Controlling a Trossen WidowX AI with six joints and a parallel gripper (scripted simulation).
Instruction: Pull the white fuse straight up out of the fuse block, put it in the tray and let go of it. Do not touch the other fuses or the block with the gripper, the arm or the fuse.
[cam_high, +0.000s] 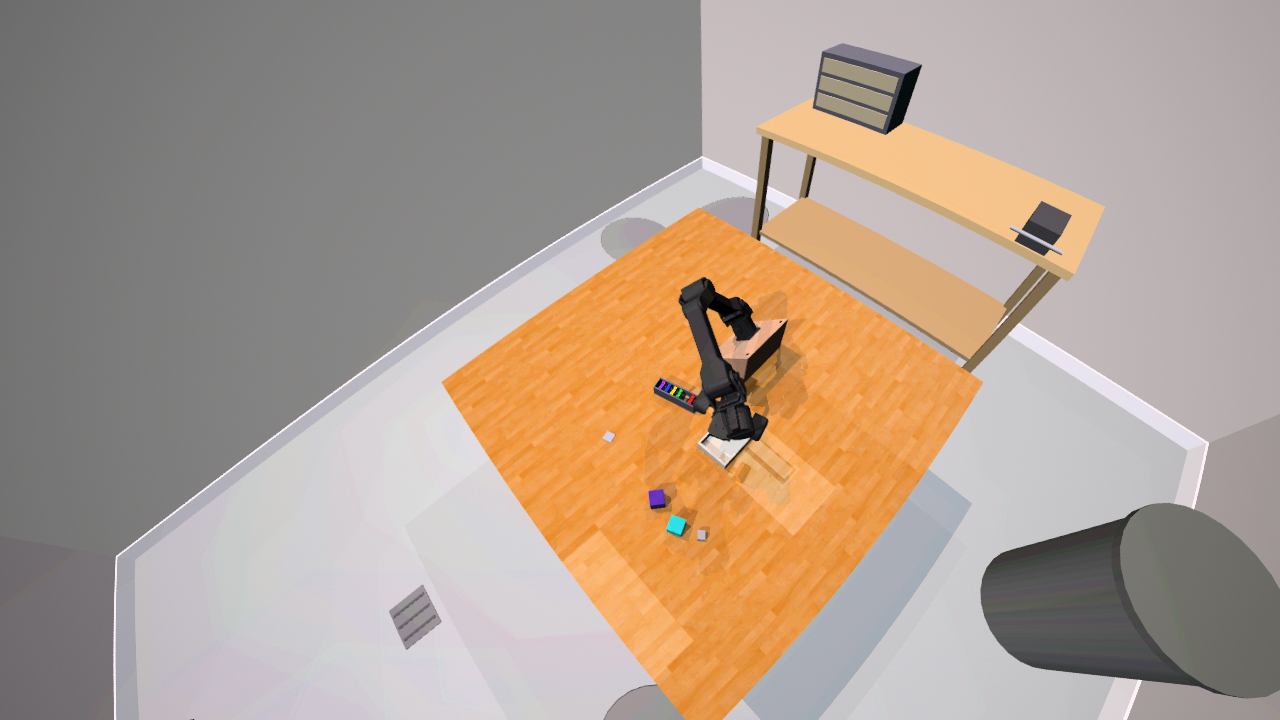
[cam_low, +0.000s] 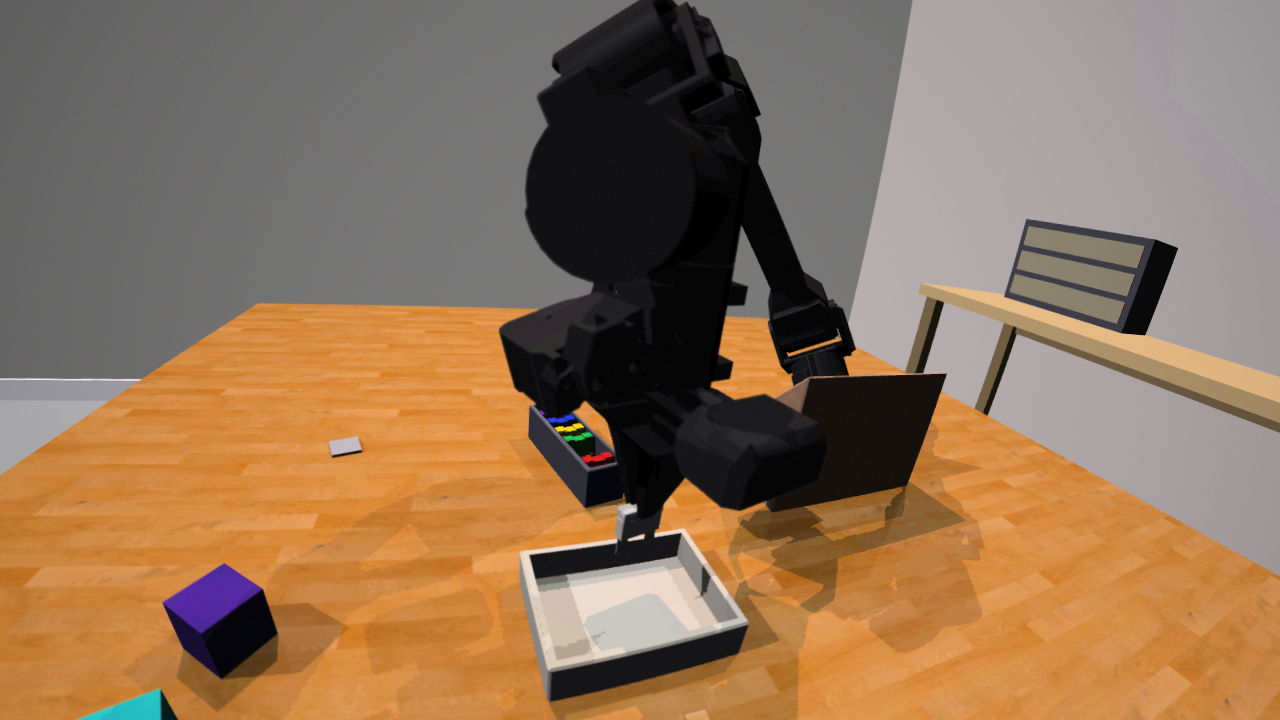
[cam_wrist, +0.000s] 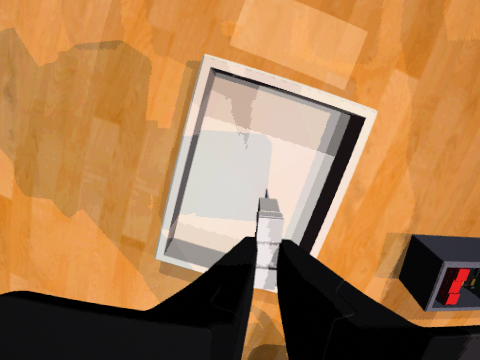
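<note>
My gripper tip is now 90 mm above the grey tray. Also, from my gripper tip: cyan cube (280 mm ahead, 60 mm to the left, 70 mm below); purple cube (260 mm ahead, 30 mm to the right, 70 mm below); white fuse (10 mm below).
</note>
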